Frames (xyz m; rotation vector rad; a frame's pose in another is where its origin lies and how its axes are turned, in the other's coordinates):
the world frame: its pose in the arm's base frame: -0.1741 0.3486 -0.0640 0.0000 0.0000 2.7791
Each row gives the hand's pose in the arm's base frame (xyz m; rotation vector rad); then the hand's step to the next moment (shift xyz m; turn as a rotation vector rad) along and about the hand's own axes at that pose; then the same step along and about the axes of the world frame.
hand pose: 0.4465 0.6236 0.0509 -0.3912 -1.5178 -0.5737
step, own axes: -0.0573 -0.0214 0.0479 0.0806 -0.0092 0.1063
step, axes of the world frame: 0.0519 0.0021 -0.0578 0.1050 -0.0085 0.0824
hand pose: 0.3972 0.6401 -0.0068 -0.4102 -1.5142 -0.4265
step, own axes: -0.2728 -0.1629 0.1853 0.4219 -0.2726 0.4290
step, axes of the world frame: 0.2150 0.1263 -0.2704 0.4624 0.1987 0.4278
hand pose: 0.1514 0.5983 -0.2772 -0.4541 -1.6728 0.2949
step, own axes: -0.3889 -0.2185 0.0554 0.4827 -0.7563 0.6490
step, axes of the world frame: -0.0924 0.3583 -0.2552 0.5913 0.6618 0.6622
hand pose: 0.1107 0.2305 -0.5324 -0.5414 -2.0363 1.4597
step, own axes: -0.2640 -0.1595 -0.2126 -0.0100 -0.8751 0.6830
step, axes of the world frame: -0.3394 -0.0616 0.1460 0.1334 0.8816 0.6613
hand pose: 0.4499 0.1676 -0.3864 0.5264 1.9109 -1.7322
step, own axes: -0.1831 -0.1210 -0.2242 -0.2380 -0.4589 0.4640
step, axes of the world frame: 0.0301 -0.2213 0.2203 -0.1476 0.4799 0.4800
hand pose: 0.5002 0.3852 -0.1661 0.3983 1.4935 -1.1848
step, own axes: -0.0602 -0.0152 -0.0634 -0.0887 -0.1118 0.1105
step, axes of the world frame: 0.0495 -0.0529 0.0512 -0.0390 0.1020 0.1437
